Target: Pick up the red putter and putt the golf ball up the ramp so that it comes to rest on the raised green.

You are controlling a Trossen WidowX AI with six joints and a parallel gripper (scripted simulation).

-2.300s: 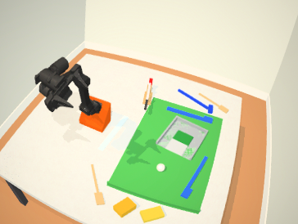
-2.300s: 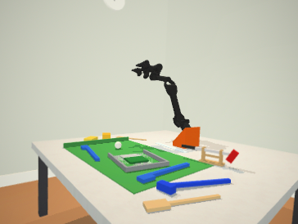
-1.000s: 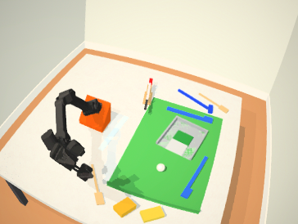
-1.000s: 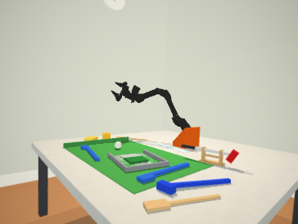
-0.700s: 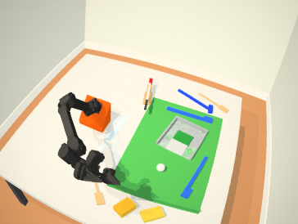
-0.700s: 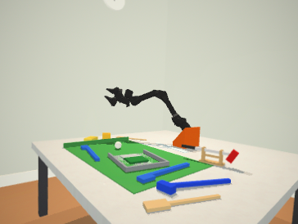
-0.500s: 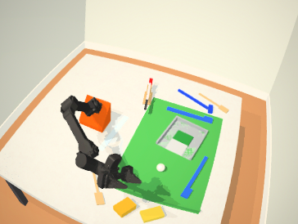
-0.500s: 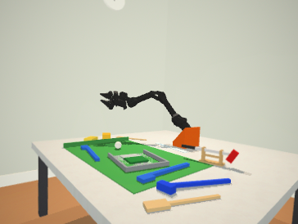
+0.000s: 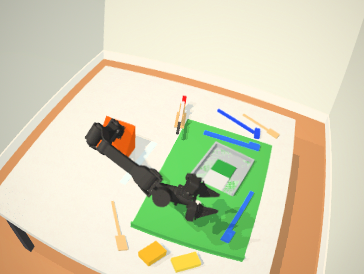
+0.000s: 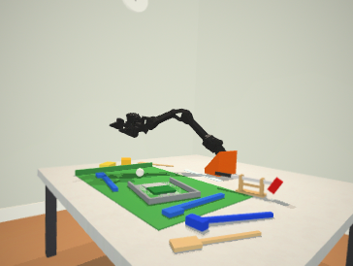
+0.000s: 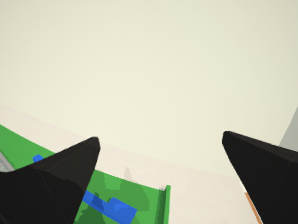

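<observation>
Now: gripper tip 39 cm past the red putter, 58 cm to the right of it and 19 cm above it. From my gripper tip the other things lie so: wooden rack: 39 cm behind, 60 cm to the left, 22 cm below; green mat: 9 cm behind, 29 cm to the left, 25 cm below; white golf ball: 10 cm behind, 12 cm to the left, 23 cm below.
</observation>
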